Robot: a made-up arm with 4 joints. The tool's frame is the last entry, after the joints.
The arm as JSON. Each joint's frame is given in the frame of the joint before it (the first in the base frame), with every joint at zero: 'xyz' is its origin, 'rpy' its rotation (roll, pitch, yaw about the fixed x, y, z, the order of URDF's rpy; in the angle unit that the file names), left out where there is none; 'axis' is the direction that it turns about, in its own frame. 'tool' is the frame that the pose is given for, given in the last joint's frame.
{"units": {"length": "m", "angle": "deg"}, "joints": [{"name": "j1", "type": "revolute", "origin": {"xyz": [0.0, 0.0, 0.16], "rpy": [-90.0, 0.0, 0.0]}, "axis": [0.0, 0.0, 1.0]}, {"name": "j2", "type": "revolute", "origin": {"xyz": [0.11, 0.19, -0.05], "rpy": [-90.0, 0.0, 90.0]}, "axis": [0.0, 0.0, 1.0]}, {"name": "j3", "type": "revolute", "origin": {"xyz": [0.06, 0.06, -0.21], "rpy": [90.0, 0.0, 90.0]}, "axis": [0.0, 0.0, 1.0]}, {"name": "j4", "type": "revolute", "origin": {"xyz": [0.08, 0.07, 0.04], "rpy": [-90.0, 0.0, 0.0]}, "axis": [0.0, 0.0, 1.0]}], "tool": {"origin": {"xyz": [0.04, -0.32, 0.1], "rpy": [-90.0, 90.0, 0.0]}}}
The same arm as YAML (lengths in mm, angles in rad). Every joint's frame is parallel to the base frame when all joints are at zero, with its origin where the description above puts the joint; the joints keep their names.
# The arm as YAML. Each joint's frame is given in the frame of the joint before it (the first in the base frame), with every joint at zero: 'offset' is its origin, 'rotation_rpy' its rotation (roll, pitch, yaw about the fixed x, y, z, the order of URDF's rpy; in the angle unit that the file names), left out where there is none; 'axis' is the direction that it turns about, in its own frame. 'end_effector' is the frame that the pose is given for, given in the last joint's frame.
length_unit: mm
angle_unit: rad
chain:
  - id: j1
    offset: [0.0, 0.0, 160.0]
    axis: "+y"
  - id: j2
    offset: [110.0, -50.0, -190.0]
    axis: "-x"
  - id: j3
    offset: [210.0, -60.0, -60.0]
    axis: "-z"
  - id: j4
    offset: [-70.0, -80.0, -40.0]
    axis: "-x"
end_effector:
  offset: [-100.0, -40.0, -320.0]

